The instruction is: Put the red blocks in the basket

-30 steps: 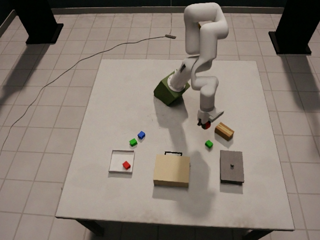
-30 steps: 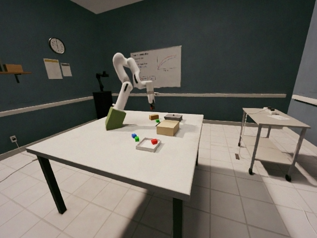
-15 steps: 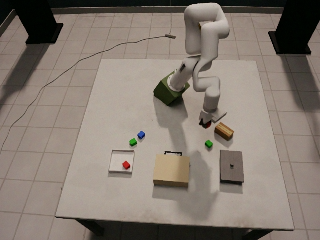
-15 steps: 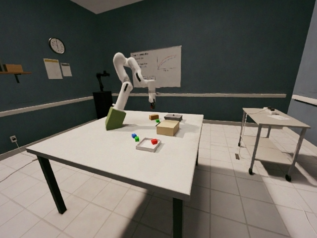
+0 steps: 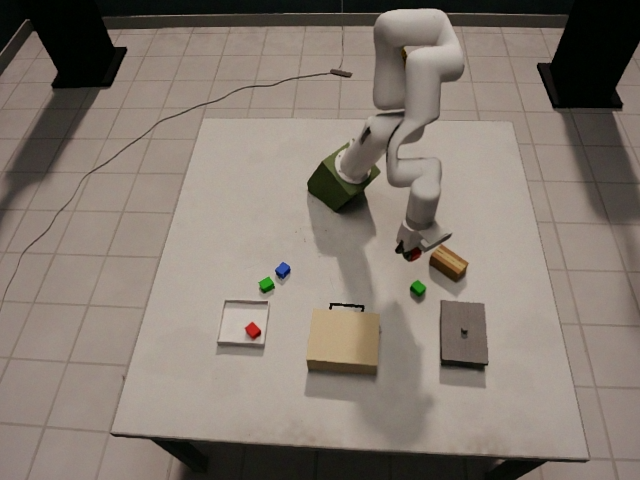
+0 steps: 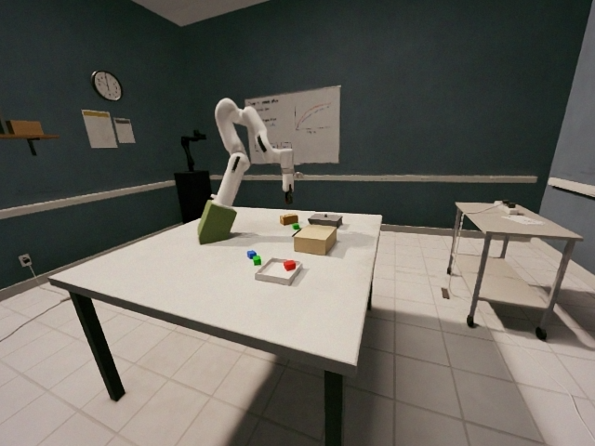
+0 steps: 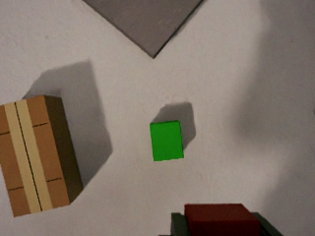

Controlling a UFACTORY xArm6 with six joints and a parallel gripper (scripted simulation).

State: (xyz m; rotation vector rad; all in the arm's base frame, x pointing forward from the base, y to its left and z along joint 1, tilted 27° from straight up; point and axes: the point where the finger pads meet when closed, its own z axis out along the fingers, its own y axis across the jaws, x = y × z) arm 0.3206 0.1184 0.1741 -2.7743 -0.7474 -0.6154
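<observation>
Now: hand 140 mm short of the white basket, 510 mm to the left of it and 180 mm above it. From my hand the other things lie so: light wooden cabinet (210 mm ahead, 200 mm to the right, 150 mm below); drawer (190 mm ahead, 200 mm to the right, 150 mm below); grey metal lid (190 mm ahead, 150 mm to the left, 140 mm below).
</observation>
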